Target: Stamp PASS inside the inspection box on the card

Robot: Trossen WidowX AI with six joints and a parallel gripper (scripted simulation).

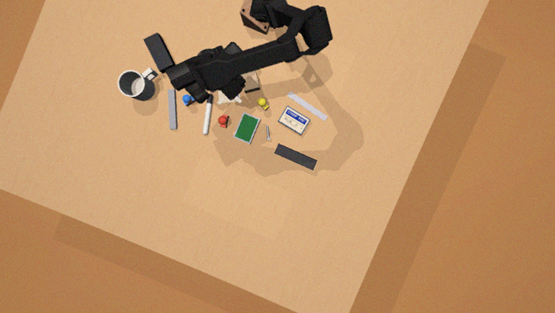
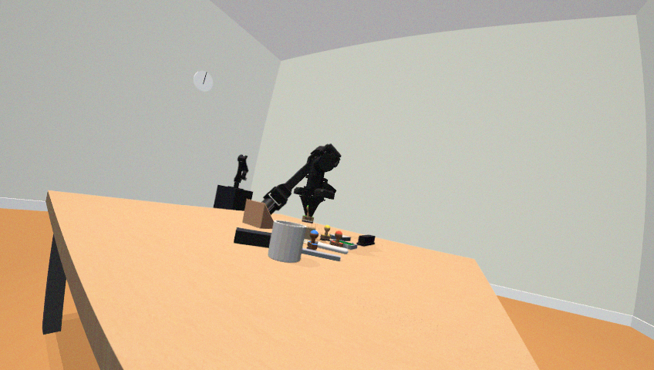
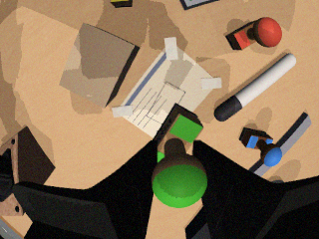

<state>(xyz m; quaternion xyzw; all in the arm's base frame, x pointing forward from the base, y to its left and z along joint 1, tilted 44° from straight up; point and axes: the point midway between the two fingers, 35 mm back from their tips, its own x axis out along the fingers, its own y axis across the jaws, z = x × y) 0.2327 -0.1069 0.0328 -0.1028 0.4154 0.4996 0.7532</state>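
Right now the white card is 10 mm to the left of my gripper tip and 90 mm below it. Also, from my gripper tip: tan block: 30 mm behind, 70 mm to the left, 70 mm below; green-knobbed stamp: right at my gripper tip; white marker: 90 mm ahead, 40 mm to the right, 80 mm below.
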